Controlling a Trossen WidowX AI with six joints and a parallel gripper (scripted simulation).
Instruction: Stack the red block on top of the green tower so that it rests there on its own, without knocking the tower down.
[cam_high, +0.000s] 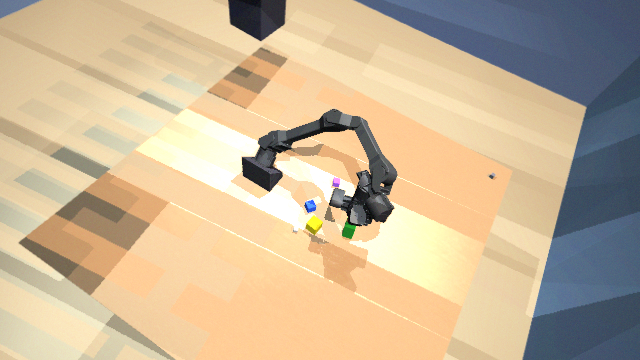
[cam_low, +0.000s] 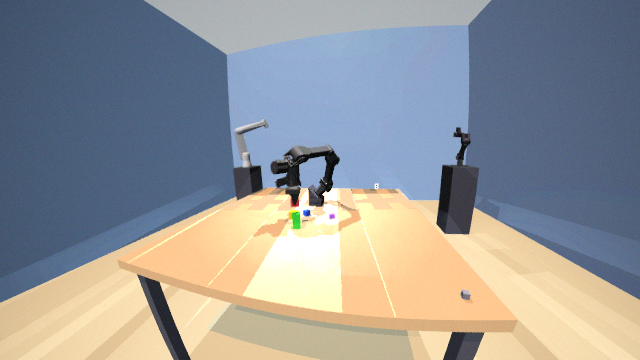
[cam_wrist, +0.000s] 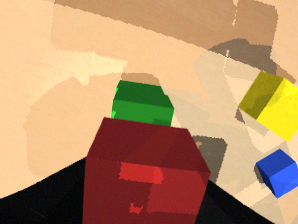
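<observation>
Right now my gripper tip is 11 cm past the yellow block, 6 cm to the left of it and 10 cm above it. Round my gripper tip: white cube 15 cm behind, 10 cm to the right, 12 cm below; red block 1 cm above; blue block 16 cm behind, 11 cm below.
</observation>
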